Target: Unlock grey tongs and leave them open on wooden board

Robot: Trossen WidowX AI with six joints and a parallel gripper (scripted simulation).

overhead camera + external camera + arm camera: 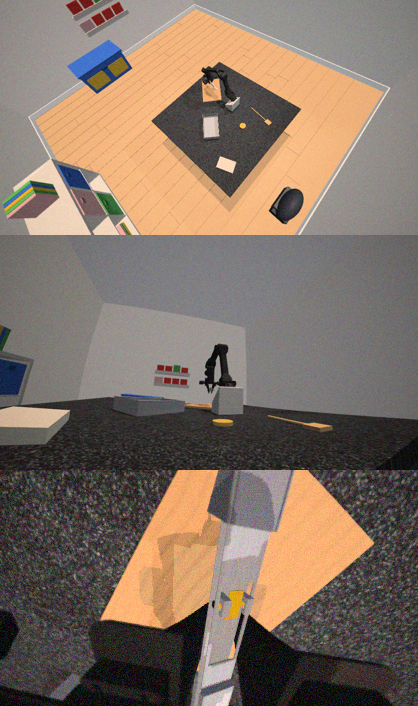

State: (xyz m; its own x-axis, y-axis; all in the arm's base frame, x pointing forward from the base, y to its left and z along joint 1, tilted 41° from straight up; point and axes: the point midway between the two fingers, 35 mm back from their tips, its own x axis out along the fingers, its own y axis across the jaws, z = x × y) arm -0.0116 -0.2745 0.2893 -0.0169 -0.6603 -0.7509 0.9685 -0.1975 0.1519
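Right now the yellow lock piece is 10 mm behind my gripper tip, 20 mm to the right of it and 30 mm above it. From my gripper tip the other things lie so: wooden board (20 mm ahead, 20 mm to the left, 100 mm below); then grey roasting tin (430 mm ahead, 380 mm to the left, 80 mm below); then cream slab (660 mm ahead, 800 mm to the left, 90 mm below).
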